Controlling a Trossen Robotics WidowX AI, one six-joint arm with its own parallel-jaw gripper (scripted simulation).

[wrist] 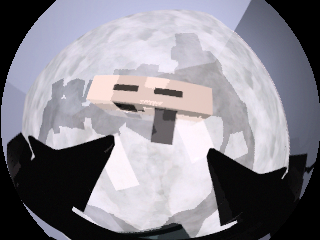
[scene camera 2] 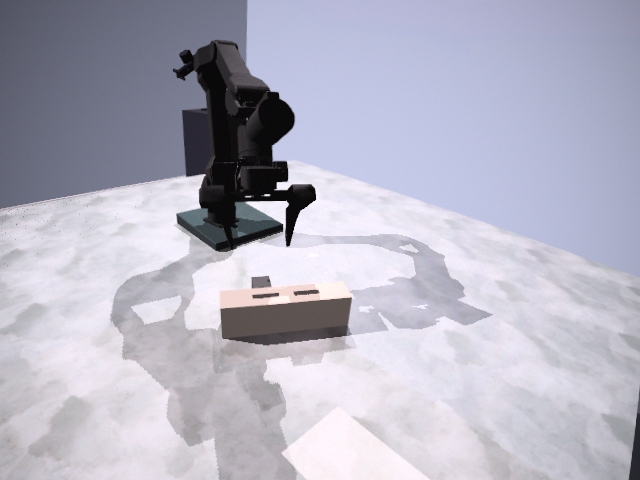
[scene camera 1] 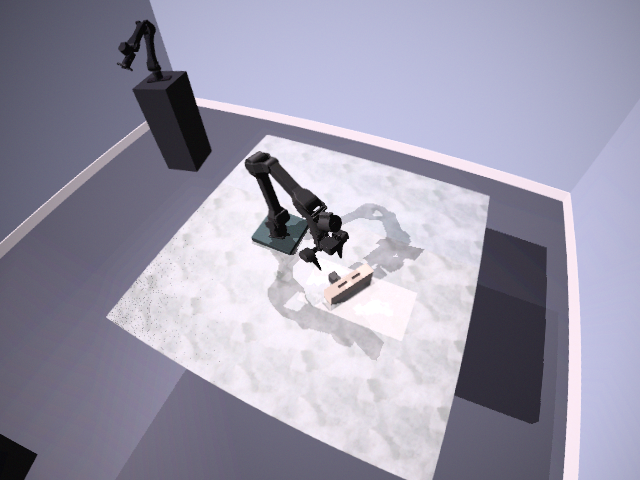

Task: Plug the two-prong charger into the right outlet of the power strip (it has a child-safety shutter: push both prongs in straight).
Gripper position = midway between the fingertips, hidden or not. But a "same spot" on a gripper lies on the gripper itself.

Scene:
my gripper: wrist 162,147; scene camera 2; scene camera 1
same spot on my gripper: (scene camera 1: 322,240) = (scene camera 2: 249,166)

